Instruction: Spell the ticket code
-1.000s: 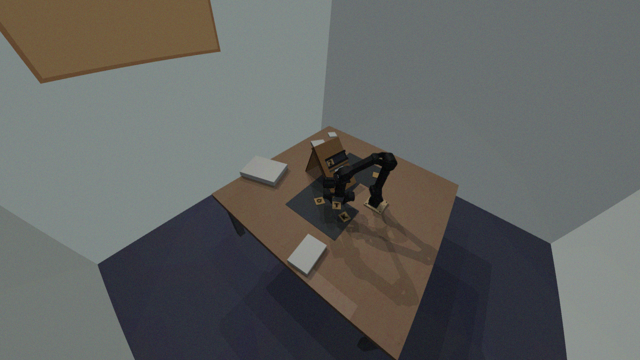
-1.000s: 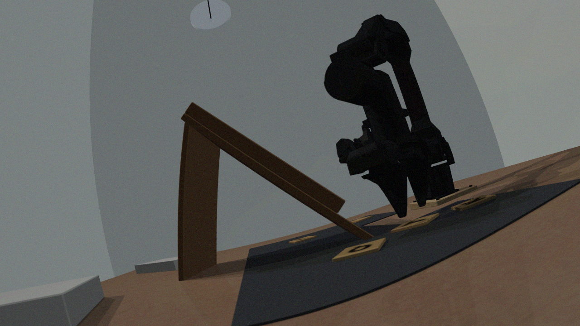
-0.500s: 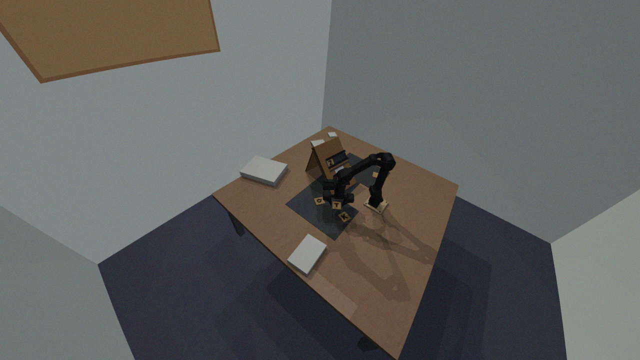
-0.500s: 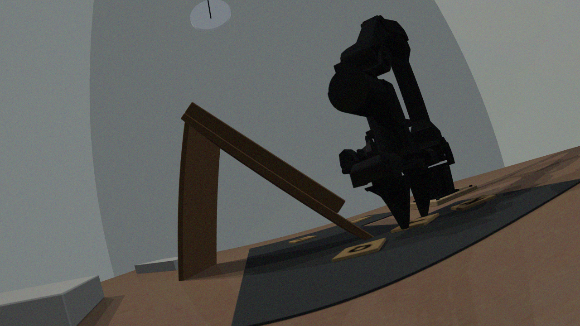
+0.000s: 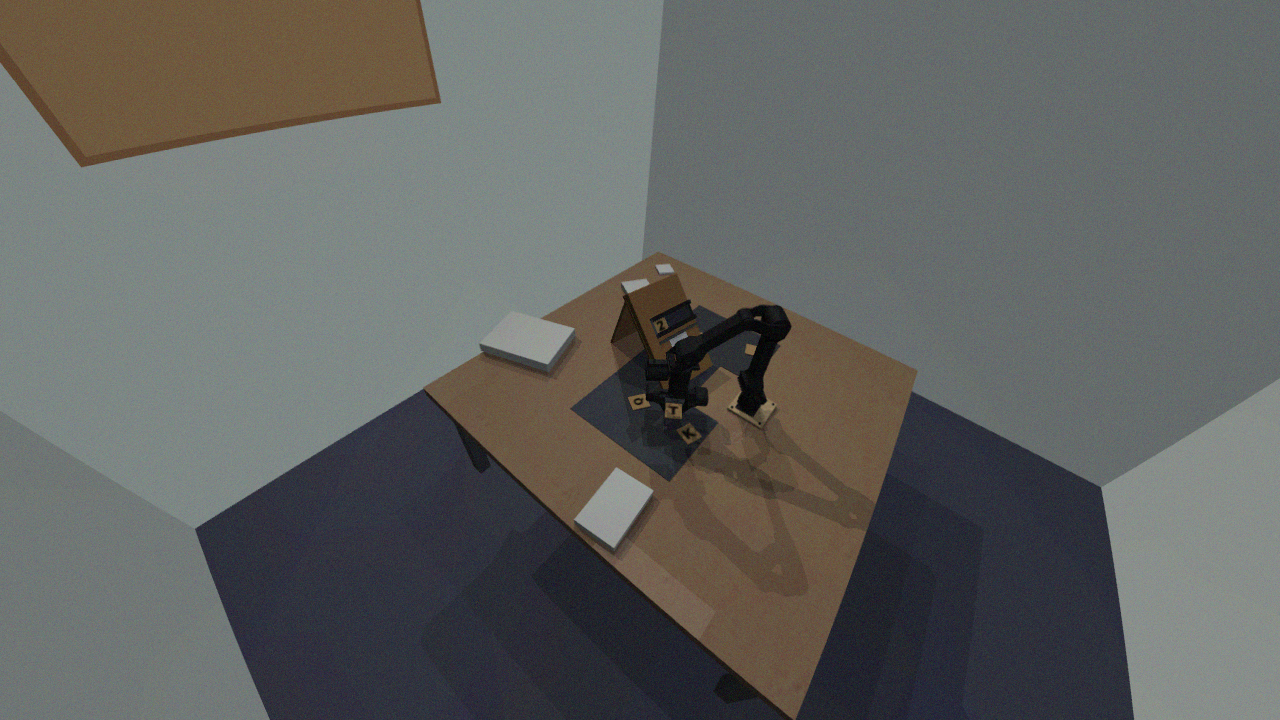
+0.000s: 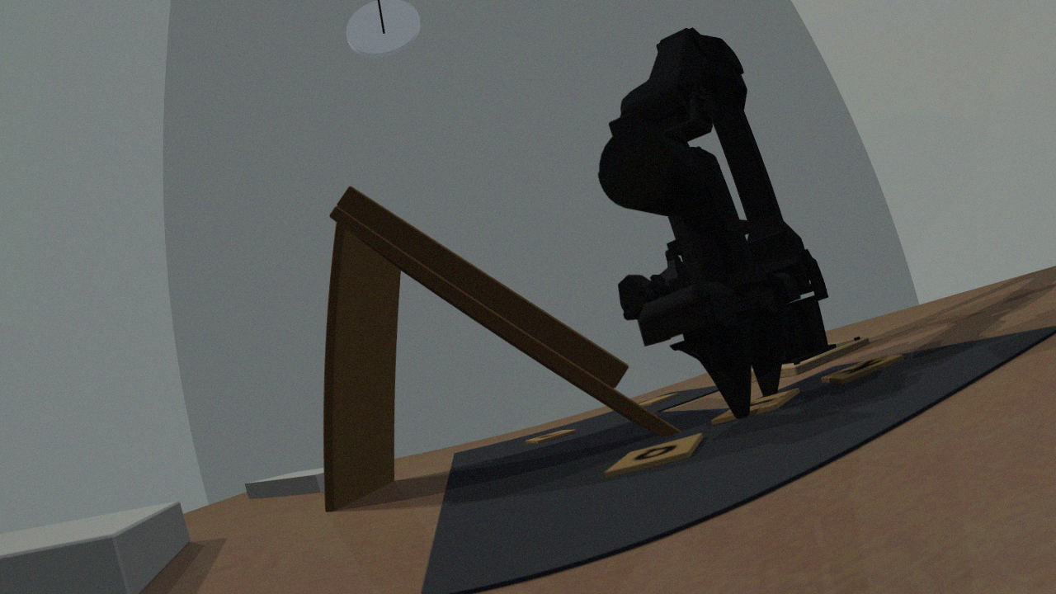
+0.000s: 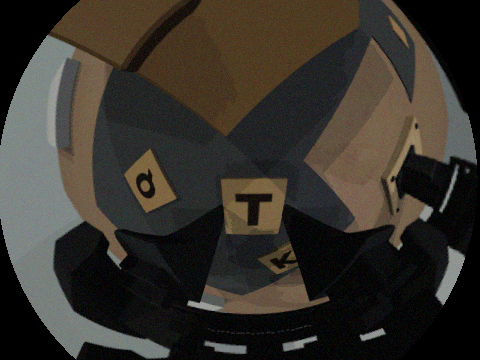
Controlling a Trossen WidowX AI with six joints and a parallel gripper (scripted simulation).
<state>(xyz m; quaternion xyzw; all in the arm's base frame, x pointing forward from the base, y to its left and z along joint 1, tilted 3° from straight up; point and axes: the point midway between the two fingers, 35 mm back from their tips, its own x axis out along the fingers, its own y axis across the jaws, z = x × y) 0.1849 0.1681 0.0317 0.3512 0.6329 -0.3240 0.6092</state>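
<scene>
Right now the tile marked O is 11 cm ahead of my gripper tip and 4 cm to the left of it. Also, from my gripper tip: tile marked T (right at my gripper tip); then tile marked K (9 cm behind, 4 cm to the left); then dark mat (2 cm ahead, 18 cm to the right).
</scene>
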